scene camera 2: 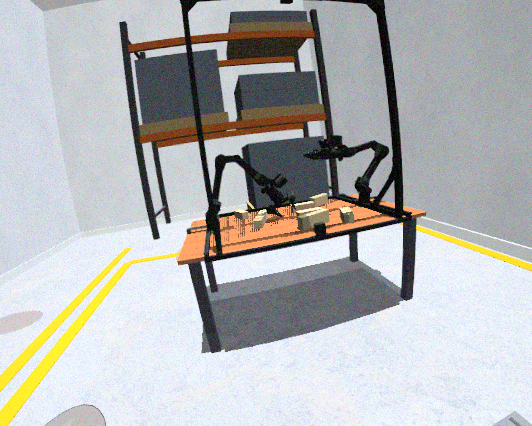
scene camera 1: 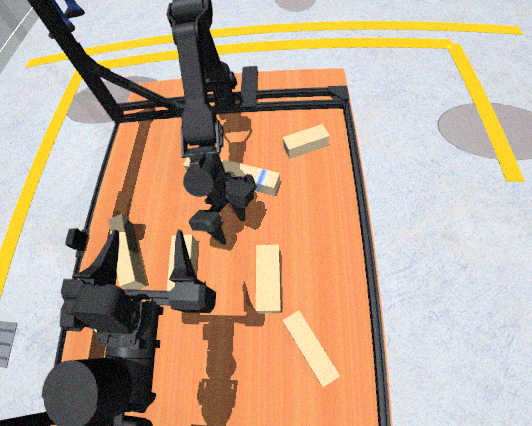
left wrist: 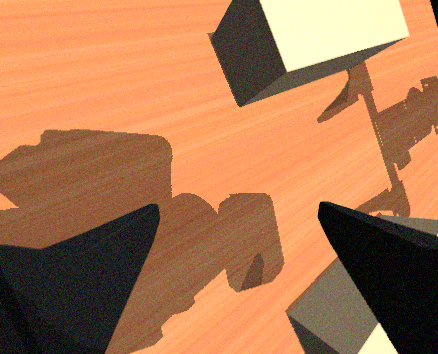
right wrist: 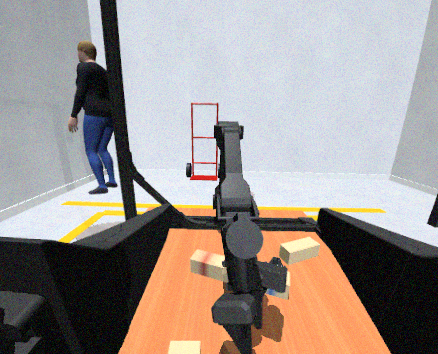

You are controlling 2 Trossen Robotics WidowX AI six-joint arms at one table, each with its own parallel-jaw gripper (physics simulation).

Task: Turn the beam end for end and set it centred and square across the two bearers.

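Pixels of known places: left gripper, fingertip midpoint: [scene camera 2: 288, 213] [scene camera 1: 234, 232] [left wrist: 237, 210] [right wrist: 254, 342]; right gripper, fingertip midpoint: [scene camera 2: 306, 155] [scene camera 1: 147, 230] [right wrist: 244, 212]; left arm's base at its link origin: [scene camera 1: 225, 100]; right arm's base at its link origin: [scene camera 2: 364, 202].
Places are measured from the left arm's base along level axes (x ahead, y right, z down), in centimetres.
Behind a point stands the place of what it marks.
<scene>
The beam, a pale bar [scene camera 1: 248, 172] {x 28.8, y -8.8, z -2.5 cm} [scene camera 2: 260, 219] {x 25.2, y 7.4, z -2.5 cm} [right wrist: 217, 268] {x 27.9, y 1.5, z -1.9 cm}, lies slantwise on the table under the left arm. Its blue-banded end is at the right in scene camera 1. The right wrist view shows its red band; the arm hides its middle. Two roughly parallel pale blocks look like the bearers: one [scene camera 1: 268, 277] {x 55.7, y -14.0, z -2.8 cm} [left wrist: 340, 30] {x 53.8, y -12.8, z -2.8 cm} in plain view, the other [scene camera 1: 173, 252] {x 49.8, y 8.0, z -2.7 cm} [left wrist: 330, 300] {x 48.1, y 3.9, z 0.2 cm} partly behind a right finger. My left gripper [scene camera 1: 233, 229] {x 44.0, y -5.5, z -0.2 cm} [left wrist: 237, 210] {x 44.0, y -5.5, z -0.2 cm} is open and empty above the table, between beam and bearers. My right gripper [scene camera 1: 147, 233] {x 56.4, y -0.3, z -32.2 cm} is open and empty, high up.
Other pale blocks lie around: one [scene camera 1: 306, 140] {x 19.3, y -23.9, z -2.5 cm} [right wrist: 300, 250] {x 20.6, y -22.8, z -2.3 cm} near the beam's blue end, one [scene camera 1: 311, 348] {x 70.3, y -22.6, z -4.4 cm} slanted below the bearers, and one [scene camera 1: 129, 260] {x 52.3, y 18.0, z -4.4 cm} near the left table edge in scene camera 1. A black frame [scene camera 1: 363, 230] {x 44.3, y -36.2, z 0.0 cm} borders the table. A person [right wrist: 92, 90] stands beyond.
</scene>
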